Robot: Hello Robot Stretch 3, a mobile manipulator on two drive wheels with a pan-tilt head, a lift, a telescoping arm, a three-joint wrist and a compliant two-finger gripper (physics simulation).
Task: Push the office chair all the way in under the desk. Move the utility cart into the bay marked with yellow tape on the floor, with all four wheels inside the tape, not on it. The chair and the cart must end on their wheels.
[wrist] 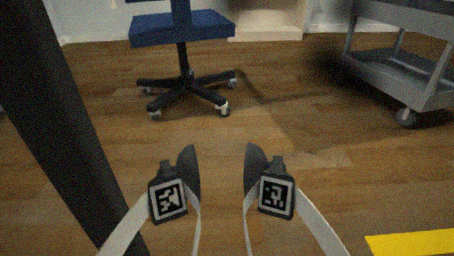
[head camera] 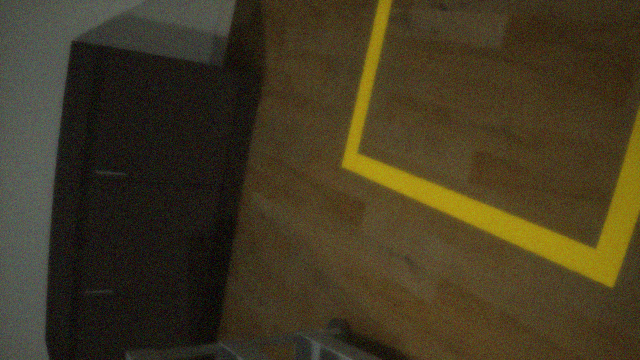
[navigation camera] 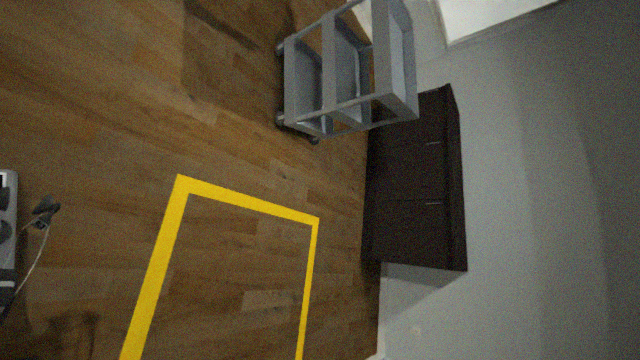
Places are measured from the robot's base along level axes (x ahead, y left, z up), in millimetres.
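Where they show: gripper, between the fingertips: (wrist: 221, 163) (navigation camera: 28, 191).
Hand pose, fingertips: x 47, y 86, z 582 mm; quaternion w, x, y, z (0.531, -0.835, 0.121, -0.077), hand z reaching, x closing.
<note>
After its pixels a point has its place.
The blue office chair (wrist: 182, 30) @[x 168, y 1074, z 462 mm] stands upright on its casters at the upper left of the wrist view; the top of its back is cut off. The grey utility cart (head camera: 305, 347) @[x 1588, y 579, z 173 mm] (navigation camera: 350, 75) @[x 1452, y 872, z 472 mm] (wrist: 390, 75) @[x 1324, y 875, z 149 mm] stands on its wheels outside the yellow tape bay (head camera: 475, 212) @[x 969, y 24, z 1 mm] (navigation camera: 245, 200) @[x 907, y 48, z 1 mm] (wrist: 415, 242) @[x 663, y 120, z 1 mm]. The navigation view shows the cart beyond the bay's near corner side, by a dark cabinet. My gripper (navigation camera: 46, 212) (wrist: 221, 163) @[x 47, y 86, z 582 mm] is open and empty above the floor, with the chair and cart both ahead of it, apart from it. I cannot identify the desk with certainty.
The dark cabinet (head camera: 155, 185) @[x 2422, y -21, z 508 mm] (navigation camera: 410, 195) @[x 2431, y 13, z 527 mm] stands against the wall (navigation camera: 540, 200) @[x 3044, y -92, z 1517 mm], beside the bay. A thick dark post (wrist: 60, 120) slants down the left of the wrist view, close to my gripper. A pale wooden unit (wrist: 265, 36) @[x 1202, y 2284, z 48 mm] stands behind the chair, at the back.
</note>
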